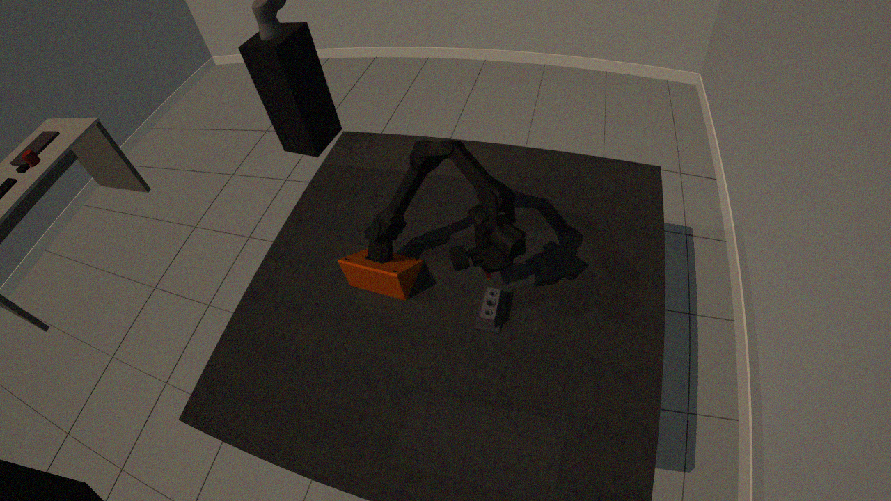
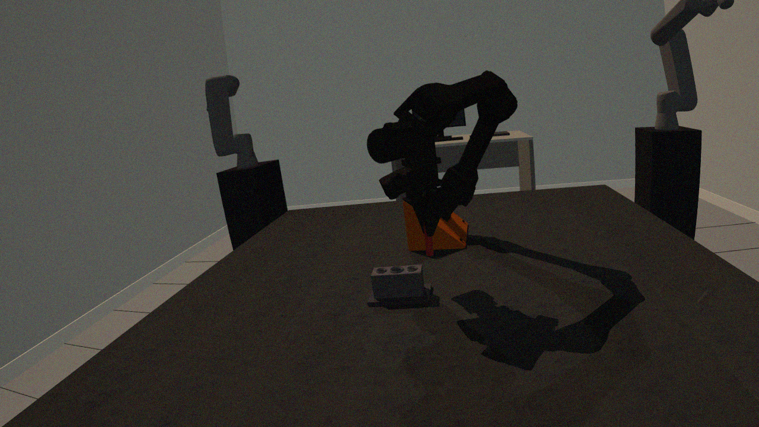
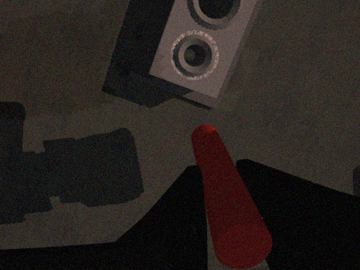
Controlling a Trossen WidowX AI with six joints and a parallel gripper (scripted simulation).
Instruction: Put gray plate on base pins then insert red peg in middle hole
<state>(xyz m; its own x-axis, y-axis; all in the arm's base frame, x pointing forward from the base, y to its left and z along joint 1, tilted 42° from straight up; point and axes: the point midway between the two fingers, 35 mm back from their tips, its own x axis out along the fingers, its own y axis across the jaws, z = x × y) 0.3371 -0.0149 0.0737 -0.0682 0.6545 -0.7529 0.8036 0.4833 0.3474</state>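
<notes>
My gripper tip is now 70 mm above the gray plate, 60 mm to the left of it and 30 mm short of it. The rest, counted from my gripper tip: red peg (right at my gripper tip); then base (110 mm below, 60 mm to the right, 30 mm ahead).
</notes>
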